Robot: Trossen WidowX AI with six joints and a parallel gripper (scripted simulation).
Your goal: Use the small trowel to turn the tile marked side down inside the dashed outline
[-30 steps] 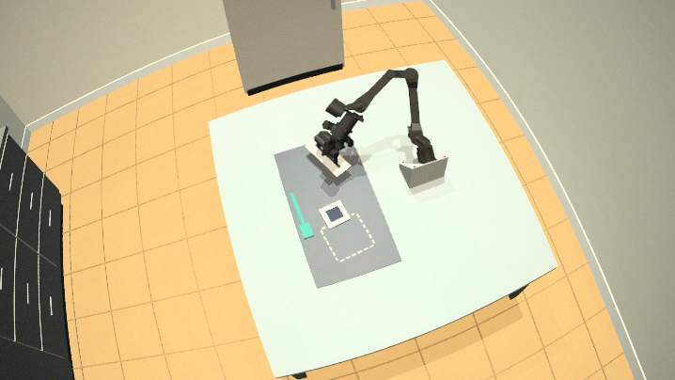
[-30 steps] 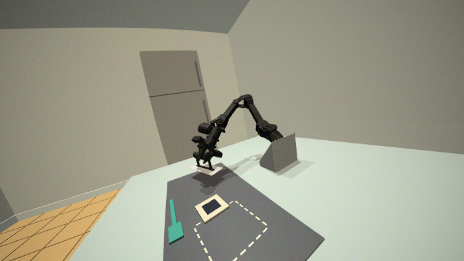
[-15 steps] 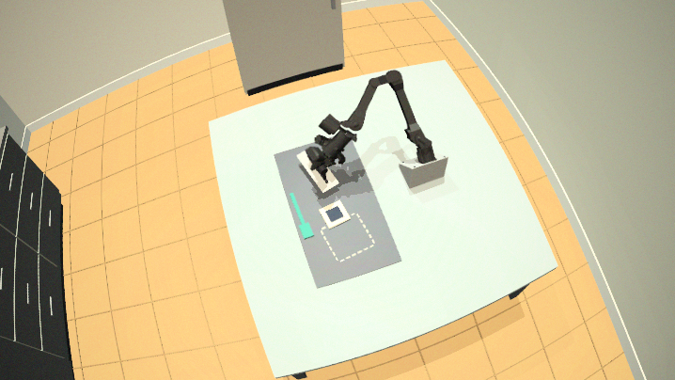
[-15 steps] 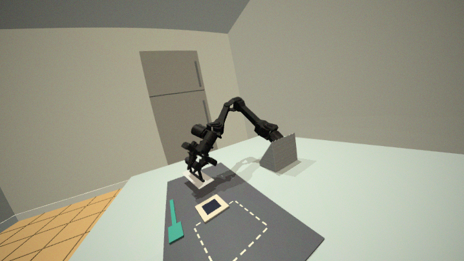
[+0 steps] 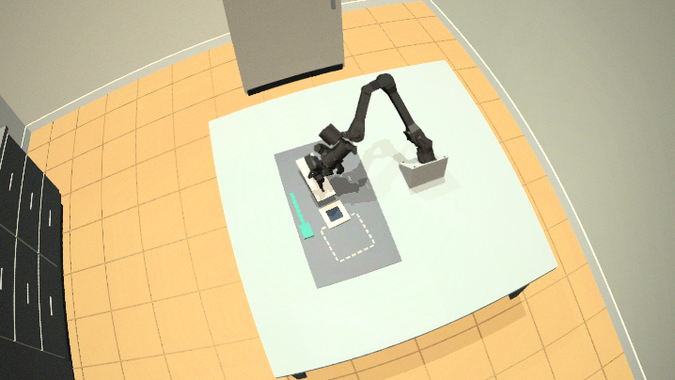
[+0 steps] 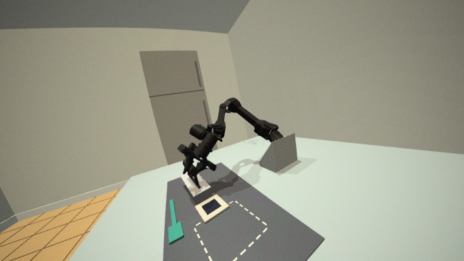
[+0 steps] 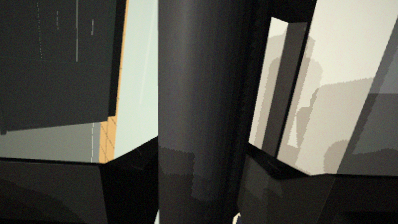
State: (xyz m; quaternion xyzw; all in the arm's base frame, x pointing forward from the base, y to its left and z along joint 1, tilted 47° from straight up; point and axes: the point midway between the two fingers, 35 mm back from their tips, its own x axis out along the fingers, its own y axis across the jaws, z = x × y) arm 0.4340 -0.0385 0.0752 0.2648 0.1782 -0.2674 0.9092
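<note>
Right now my gripper tip is 110 mm above the grey mat, 90 mm to the right of it and 60 mm past it. From my gripper tip the other things lie so: square tile: 130 mm to the left, 90 mm below, 50 mm behind; then green trowel: 120 mm to the left, 90 mm below, 80 mm ahead.
</note>
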